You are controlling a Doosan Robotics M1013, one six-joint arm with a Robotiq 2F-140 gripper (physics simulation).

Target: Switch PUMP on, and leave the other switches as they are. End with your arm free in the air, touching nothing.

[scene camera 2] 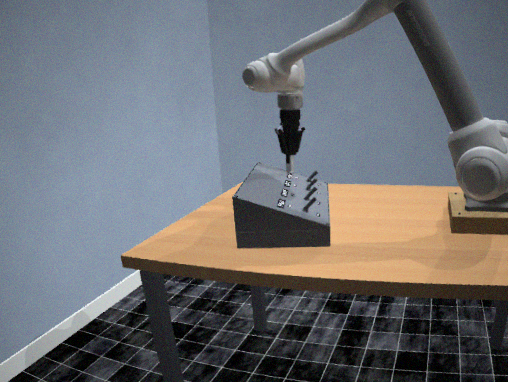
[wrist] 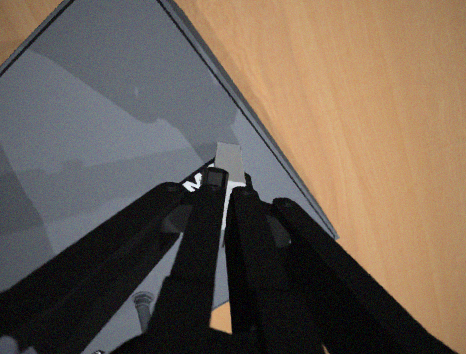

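Note:
The grey sloped switch box stands on the table. Several dark levers show on its slope in the scene view, all leaning the same way, toward the robot's base. The PUMP lever is the farthest one; in the wrist view my fingers hide it. A white letter of the PUMP label shows beside my fingers. The neighbouring lever shows at the lower left. My gripper is shut and empty, pointing down over the label side of the PUMP row, close to the panel; contact cannot be told.
The wooden table carries the box near its left end. The robot's base stands on a wooden block at the right. The other levers stand in a row toward the camera. Blue walls rise behind and at the left.

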